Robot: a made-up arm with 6 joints. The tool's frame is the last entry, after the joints. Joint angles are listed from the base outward. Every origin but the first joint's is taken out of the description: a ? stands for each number. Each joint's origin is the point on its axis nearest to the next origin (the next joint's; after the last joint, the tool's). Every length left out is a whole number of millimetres.
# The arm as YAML. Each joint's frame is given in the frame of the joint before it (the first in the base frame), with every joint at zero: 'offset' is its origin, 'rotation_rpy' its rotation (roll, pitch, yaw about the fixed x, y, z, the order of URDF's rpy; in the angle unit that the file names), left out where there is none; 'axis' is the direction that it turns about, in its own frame. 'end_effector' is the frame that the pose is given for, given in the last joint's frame.
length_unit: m
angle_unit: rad
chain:
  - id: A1
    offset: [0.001, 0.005, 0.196]
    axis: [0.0, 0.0, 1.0]
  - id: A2
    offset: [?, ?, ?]
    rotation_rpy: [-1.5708, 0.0, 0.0]
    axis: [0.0, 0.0, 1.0]
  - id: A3
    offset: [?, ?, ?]
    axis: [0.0, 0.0, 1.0]
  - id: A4
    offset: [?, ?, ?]
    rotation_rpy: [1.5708, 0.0, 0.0]
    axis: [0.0, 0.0, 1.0]
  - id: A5
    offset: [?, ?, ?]
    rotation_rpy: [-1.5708, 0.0, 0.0]
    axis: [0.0, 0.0, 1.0]
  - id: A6
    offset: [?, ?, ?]
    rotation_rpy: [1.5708, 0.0, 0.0]
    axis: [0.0, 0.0, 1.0]
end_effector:
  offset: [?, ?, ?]
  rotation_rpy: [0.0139, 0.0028, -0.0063]
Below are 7 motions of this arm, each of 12 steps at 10 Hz.
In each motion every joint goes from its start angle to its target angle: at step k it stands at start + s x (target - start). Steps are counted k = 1, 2, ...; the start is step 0. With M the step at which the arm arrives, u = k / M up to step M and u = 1 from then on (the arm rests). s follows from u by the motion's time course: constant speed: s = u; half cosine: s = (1 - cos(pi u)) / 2; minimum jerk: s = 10 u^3 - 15 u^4 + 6 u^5.
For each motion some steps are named. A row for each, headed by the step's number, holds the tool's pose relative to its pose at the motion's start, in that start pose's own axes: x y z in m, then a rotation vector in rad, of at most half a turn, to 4 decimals.
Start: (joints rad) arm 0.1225 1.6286 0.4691 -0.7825 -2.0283 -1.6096
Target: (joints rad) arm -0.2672 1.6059 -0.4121 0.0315 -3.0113 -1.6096
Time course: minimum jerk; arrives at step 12
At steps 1, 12:
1: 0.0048 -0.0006 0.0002 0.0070 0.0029 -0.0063
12: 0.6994 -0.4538 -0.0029 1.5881 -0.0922 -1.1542

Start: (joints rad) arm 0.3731 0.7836 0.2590 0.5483 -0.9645 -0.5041
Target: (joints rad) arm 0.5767 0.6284 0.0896 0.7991 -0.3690 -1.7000
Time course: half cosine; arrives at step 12
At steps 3, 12:
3: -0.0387 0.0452 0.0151 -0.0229 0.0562 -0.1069
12: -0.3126 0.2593 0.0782 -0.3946 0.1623 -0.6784

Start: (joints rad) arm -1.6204 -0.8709 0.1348 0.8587 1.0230 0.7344
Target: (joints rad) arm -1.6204 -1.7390 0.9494 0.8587 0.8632 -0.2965
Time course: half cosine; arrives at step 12
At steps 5, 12:
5: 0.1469 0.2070 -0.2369 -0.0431 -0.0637 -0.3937
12: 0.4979 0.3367 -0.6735 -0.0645 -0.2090 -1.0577

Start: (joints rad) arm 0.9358 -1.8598 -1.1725 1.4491 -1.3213 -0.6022
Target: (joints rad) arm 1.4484 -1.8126 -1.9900 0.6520 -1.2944 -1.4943
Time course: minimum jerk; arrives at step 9
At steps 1, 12:
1: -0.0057 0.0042 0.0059 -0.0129 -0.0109 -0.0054
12: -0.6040 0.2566 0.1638 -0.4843 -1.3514 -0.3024

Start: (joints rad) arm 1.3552 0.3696 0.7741 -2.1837 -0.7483 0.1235
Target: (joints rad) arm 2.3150 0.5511 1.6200 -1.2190 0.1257 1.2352
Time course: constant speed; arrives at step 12
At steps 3, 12:
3: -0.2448 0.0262 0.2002 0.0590 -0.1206 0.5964
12: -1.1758 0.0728 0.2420 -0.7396 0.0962 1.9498

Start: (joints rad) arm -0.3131 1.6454 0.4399 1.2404 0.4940 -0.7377
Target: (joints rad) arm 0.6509 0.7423 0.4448 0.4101 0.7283 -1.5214
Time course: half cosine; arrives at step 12
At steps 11, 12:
11: 0.3009 1.6741 -0.9060 -0.6645 -0.4914 -2.1074
12: 0.3086 1.6861 -0.9350 -0.6698 -0.5147 -2.1343

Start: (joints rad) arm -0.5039 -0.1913 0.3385 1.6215 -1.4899 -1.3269
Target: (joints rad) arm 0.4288 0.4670 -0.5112 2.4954 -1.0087 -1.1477
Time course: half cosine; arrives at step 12
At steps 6, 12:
6: 0.3615 0.0131 -0.0825 -0.0423 0.9244 0.3299
12: 0.5116 -0.0521 -0.4209 0.0868 1.7849 0.8256

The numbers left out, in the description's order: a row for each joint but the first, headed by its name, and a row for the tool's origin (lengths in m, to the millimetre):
A2: -0.001 -0.026 0.0
A3: -0.014 -1.028 0.0
A4: -0.004 -0.62 0.0
A5: 0.005 0.008 0.0
A6: 0.017 -0.117 0.0
tool: -0.011 0.015 0.0

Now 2 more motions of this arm.
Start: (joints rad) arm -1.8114 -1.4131 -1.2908 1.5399 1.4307 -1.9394
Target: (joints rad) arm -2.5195 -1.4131 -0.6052 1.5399 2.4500 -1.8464
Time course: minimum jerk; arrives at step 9
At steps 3, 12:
3: 0.0220 0.0837 0.1813 -0.2268 -0.2186 0.1678
12: -0.2146 0.4371 0.8107 -1.1603 -1.2097 0.5336

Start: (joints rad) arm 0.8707 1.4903 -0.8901 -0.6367 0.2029 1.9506
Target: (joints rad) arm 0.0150 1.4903 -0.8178 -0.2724 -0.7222 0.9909
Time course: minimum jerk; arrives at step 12
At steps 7, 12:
7: -0.7497 -0.0027 -0.0782 -0.4217 -0.2315 -0.8573
12: -1.1069 0.1091 -0.2454 -0.6256 -0.4383 -1.3470

